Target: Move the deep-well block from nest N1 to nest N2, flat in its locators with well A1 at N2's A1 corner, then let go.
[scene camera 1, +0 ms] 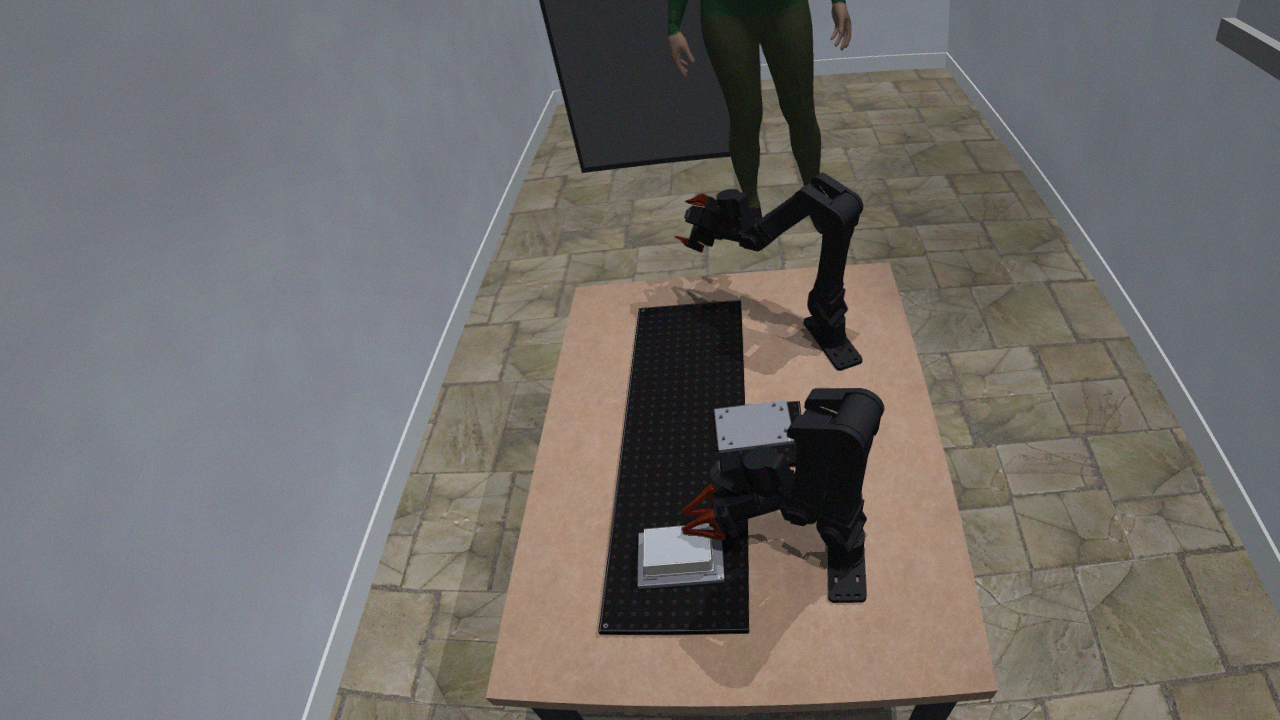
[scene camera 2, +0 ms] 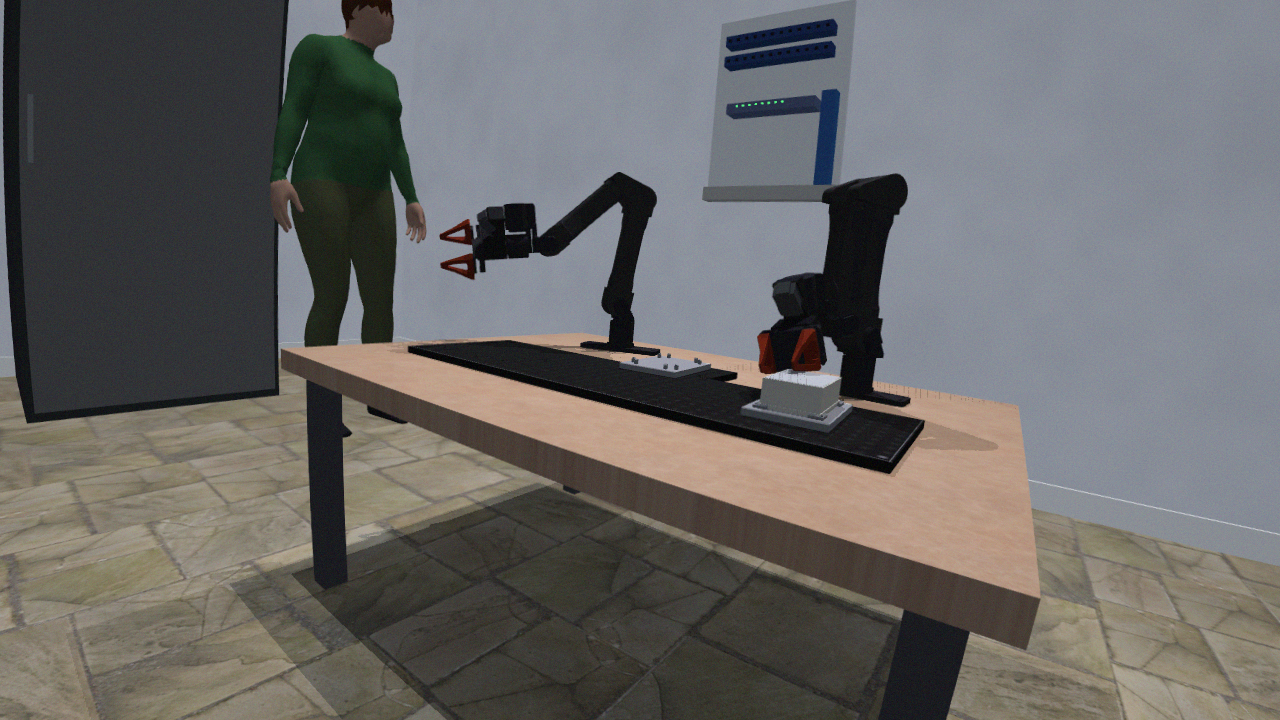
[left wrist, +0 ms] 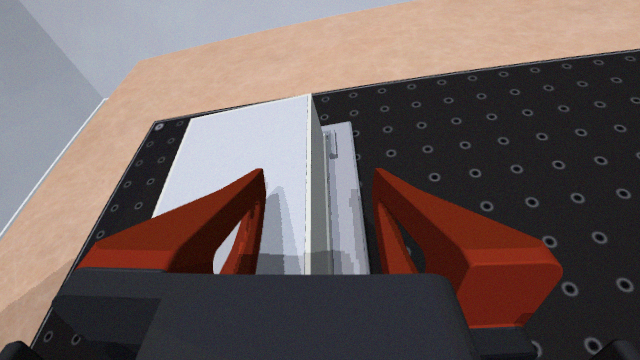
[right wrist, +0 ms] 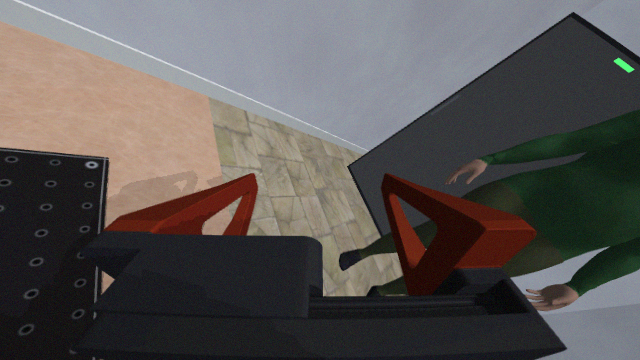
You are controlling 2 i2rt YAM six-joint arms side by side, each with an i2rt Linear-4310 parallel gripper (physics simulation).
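Places are measured from the left arm's base along level axes (x ahead, y left, z up), in centimetres.
Where they show: left gripper, between the fingertips: [scene camera 1: 682, 521] [scene camera 2: 776, 367] [left wrist: 318, 180]; right gripper, between the fingertips: [scene camera 1: 681, 219] [scene camera 2: 440, 250] [right wrist: 319, 180]; left arm's base, origin of its link: [scene camera 1: 845, 555] [scene camera 2: 854, 394]; right arm's base, origin of its link: [scene camera 1: 832, 341] [scene camera 2: 620, 350].
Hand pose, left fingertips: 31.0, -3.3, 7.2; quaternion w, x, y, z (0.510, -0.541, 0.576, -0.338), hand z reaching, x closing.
Note:
Each offset is from my left fingertips to the top centre of the thing, as dx, dy, dz. Level surfaces: height alone.
The pale deep-well block {+0.7, +4.8, -0.6} [scene camera 1: 677, 548] [scene camera 2: 799, 394] [left wrist: 250, 150] sits upright on nest N1 {+0.7, +4.7, -4.1} [scene camera 1: 657, 582] [scene camera 2: 792, 421] [left wrist: 345, 150], a light grey plate. Nest N2 {-12.2, -28.4, -3.8} [scene camera 1: 753, 426] [scene camera 2: 666, 366] is a light grey plate with small pins and carries no block. My left gripper [scene camera 1: 685, 522] [scene camera 2: 785, 365] [left wrist: 318, 180] is partly open and empty, just above the block's upper edge in scene camera 1; in the left wrist view one finger overlaps the block's top and the other the board beside the nest. My right gripper [scene camera 1: 682, 220] [scene camera 2: 442, 250] [right wrist: 319, 180] is open and empty, high and far from both nests. Well A1 cannot be made out.
The black perforated board {dz -5.9} [scene camera 1: 671, 385] [scene camera 2: 537, 362] [left wrist: 500, 150] [right wrist: 45, 220] lies on the wooden table {dz -7.2} [scene camera 1: 581, 667] [scene camera 2: 966, 501]. A person in green [scene camera 1: 760, 80] [scene camera 2: 344, 125] [right wrist: 590, 200] stands beyond the right arm, near a dark cabinet [scene camera 1: 644, 89] [scene camera 2: 143, 205] [right wrist: 475, 110].

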